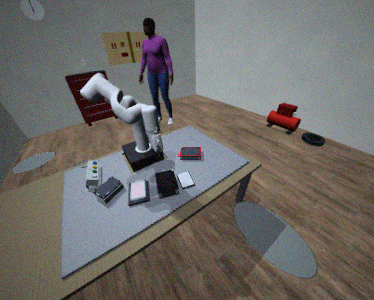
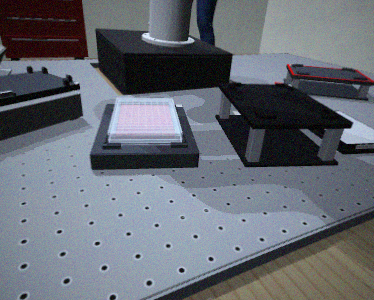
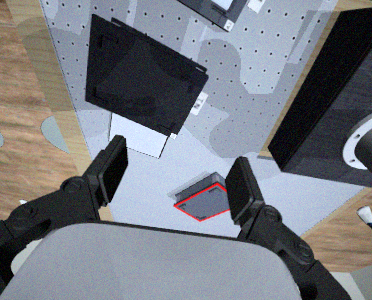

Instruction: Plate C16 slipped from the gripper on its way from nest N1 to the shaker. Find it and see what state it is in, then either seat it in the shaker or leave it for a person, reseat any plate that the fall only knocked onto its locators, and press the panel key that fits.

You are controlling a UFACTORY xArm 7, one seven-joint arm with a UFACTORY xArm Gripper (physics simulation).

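Frame: origin at the arm's base, x back, y down, z right, level; centimetres.
Where they show: gripper, fingertip midpoint: (image 1: pixel 157 156) (image 3: pixel 180 159); arm's base, origin of the base link: (image 1: pixel 143 148) (image 2: pixel 168 41).
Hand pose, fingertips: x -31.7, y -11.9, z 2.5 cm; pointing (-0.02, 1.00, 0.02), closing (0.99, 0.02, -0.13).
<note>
Each offset is from my fingertips to the centre of the thing. "*": to the spot under its first point.
My gripper (image 1: pixel 158 146) (image 3: pixel 180 159) is open and empty, high above the table near the arm's base. Nest N1 @(dx -7.3, dy +16.6, dz +0.9 cm) (image 1: pixel 166 183) (image 2: pixel 285 105) (image 3: pixel 145 75) is a black raised stand with a bare top. A clear plate with pink contents @(dx -0.2, dy +16.4, dz +17.3 cm) (image 1: pixel 139 190) (image 2: pixel 146 120) lies on a low dark nest @(dx -0.2, dy +18.4, dz +17.3 cm) (image 1: pixel 139 203) (image 2: pixel 145 160) (image 3: pixel 205 12); whether it sits fully inside its locators I cannot tell. The dark shaker @(* dx +9.9, dy +14.3, dz +31.1 cm) (image 1: pixel 109 188) (image 2: pixel 40 107) shows no plate on top. The key panel @(dx +34.5, dy +15.6, dz +37.4 cm) (image 1: pixel 93 172) has coloured buttons. No plate that I can identify as C16 shows.
A flat white-topped item @(dx -10.9, dy +19.1, dz -11.0 cm) (image 1: pixel 185 179) (image 2: pixel 357 131) (image 3: pixel 140 135) lies beside N1. A red-edged stand (image 1: pixel 190 152) (image 2: pixel 327 74) (image 3: pixel 205 202) with a bare top is at the far right. The black base block (image 1: pixel 142 160) (image 2: pixel 160 67) carries the arm. A person in purple (image 1: pixel 156 55) stands behind the table.
</note>
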